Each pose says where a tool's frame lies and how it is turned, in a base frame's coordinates. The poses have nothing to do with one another.
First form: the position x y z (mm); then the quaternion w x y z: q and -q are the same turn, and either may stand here.
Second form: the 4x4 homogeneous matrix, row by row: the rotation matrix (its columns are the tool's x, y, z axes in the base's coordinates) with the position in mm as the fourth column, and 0 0 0 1 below. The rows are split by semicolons. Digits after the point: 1 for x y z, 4 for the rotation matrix.
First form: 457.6 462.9 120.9 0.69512 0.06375 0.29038 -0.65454
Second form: -0.0255 0.9470 0.3202 457.6; -0.8729 0.1350 -0.4688 462.9; -0.4872 -0.2915 0.8232 120.9; 0 0 0 1
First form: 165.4 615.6 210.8 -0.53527 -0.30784 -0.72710 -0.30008
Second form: -0.2374 0.1264 0.9631 165.4; 0.7689 0.6304 0.1068 615.6; -0.5936 0.7659 -0.2469 210.8; 0 0 0 1
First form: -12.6 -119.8 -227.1 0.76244 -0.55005 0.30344 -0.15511
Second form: 0.7677 -0.0973 0.6333 -12.6; -0.5703 0.3468 0.7446 -119.8; -0.2921 -0.9329 0.2107 -227.1; 0 0 0 1
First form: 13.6 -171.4 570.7 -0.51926 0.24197 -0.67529 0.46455
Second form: -0.3436 0.1556 0.9261 13.6; -0.8092 0.4513 -0.3761 -171.4; -0.4765 -0.8787 -0.0291 570.7; 0 0 0 1
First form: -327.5 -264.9 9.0 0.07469 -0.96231 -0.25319 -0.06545
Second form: 0.8632 0.4971 0.0881 -327.5; 0.4775 -0.8606 0.1769 -264.9; 0.1638 -0.1106 -0.9803 9.0; 0 0 0 1
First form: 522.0 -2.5 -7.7 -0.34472 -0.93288 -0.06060 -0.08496
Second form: 0.9782 0.0545 0.2003 522.0; 0.1716 -0.7550 -0.6329 -2.5; 0.1167 0.6535 -0.7479 -7.7; 0 0 0 1
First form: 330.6 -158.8 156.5 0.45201 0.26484 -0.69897 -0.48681
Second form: -0.4511 0.0699 -0.8897 330.6; -0.8103 0.3857 0.4411 -158.8; 0.3740 0.9200 -0.1174 156.5; 0 0 0 1
